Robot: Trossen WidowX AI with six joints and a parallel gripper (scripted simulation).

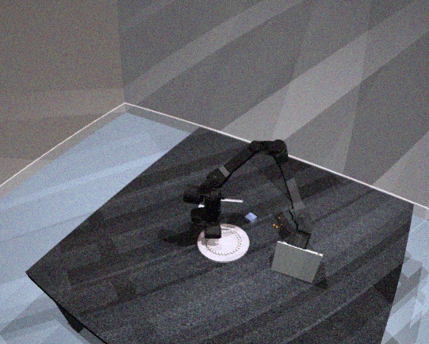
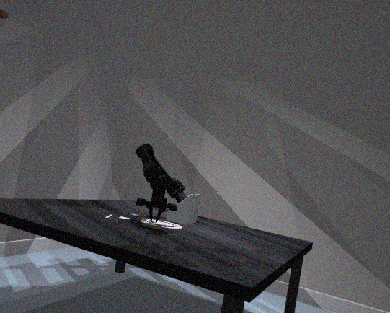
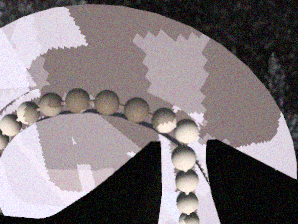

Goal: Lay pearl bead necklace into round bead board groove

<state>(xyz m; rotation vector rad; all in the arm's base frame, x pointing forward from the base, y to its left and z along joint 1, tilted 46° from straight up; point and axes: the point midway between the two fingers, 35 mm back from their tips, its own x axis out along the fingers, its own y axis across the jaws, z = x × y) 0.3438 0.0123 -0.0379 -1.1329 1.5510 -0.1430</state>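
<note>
Right now the round white bead board is 6 cm behind my gripper tip, 1 cm to the left of it and 1 cm below it. The rest, counted from my gripper tip: small white block 11 cm ahead, 9 cm to the right; small blue cube 8 cm behind, 17 cm to the right, 1 cm below; thin white stick 6 cm ahead, 21 cm to the right, 1 cm below.
</note>
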